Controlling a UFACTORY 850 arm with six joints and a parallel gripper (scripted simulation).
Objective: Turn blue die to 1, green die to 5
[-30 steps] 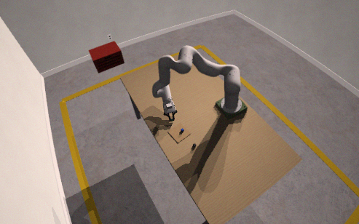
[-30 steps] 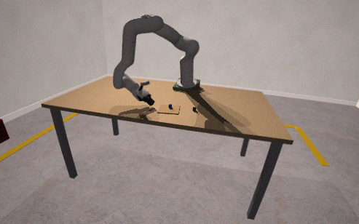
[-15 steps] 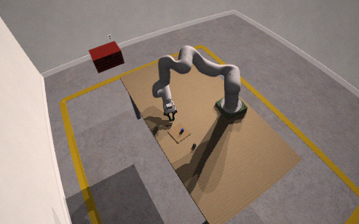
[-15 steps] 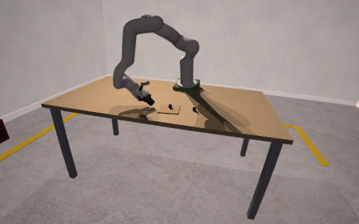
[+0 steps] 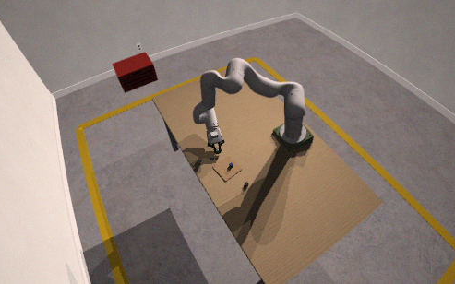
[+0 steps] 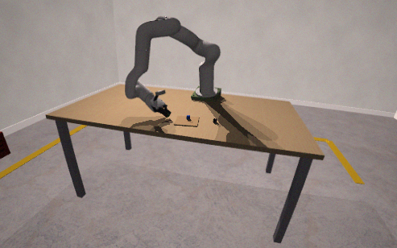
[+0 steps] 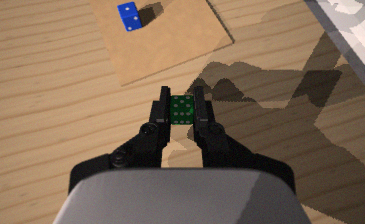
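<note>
The mat lies 14 cm to the left of my hand, 3 cm below it and 1 cm behind it. The rest, counted from my hand: black die 30 cm to the left, 6 cm behind, 2 cm below; green die 1 cm to the left, 1 cm below; blue die 13 cm to the left, 4 cm behind, 2 cm below.
</note>
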